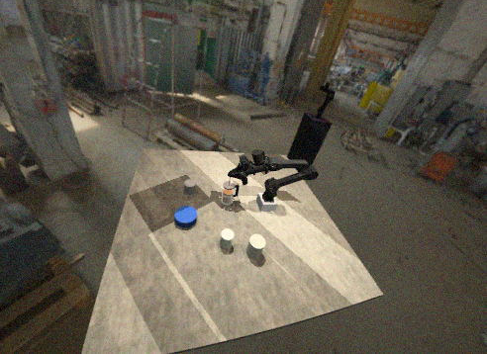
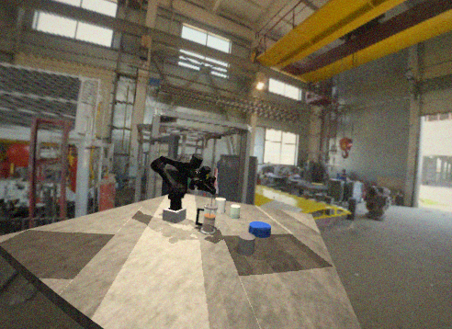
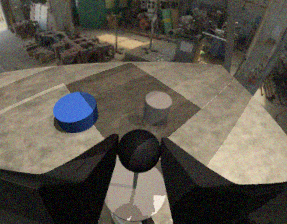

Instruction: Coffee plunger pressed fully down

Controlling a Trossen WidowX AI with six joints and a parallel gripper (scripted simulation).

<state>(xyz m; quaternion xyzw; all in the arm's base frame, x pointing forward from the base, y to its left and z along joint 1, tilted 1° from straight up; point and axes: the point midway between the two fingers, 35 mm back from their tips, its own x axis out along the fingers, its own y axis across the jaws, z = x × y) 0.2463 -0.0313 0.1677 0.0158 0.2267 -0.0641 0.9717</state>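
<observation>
Right now my gripper tip is 30 mm past the coffee press and 110 mm above it. Round my gripper tip: flat blue cylinder (230 mm ahead, 150 mm to the left, 200 mm below); then white cup (120 mm behind, 360 mm to the left, 180 mm below); then pale green cup (20 mm ahead, 300 mm to the left, 180 mm below).
</observation>
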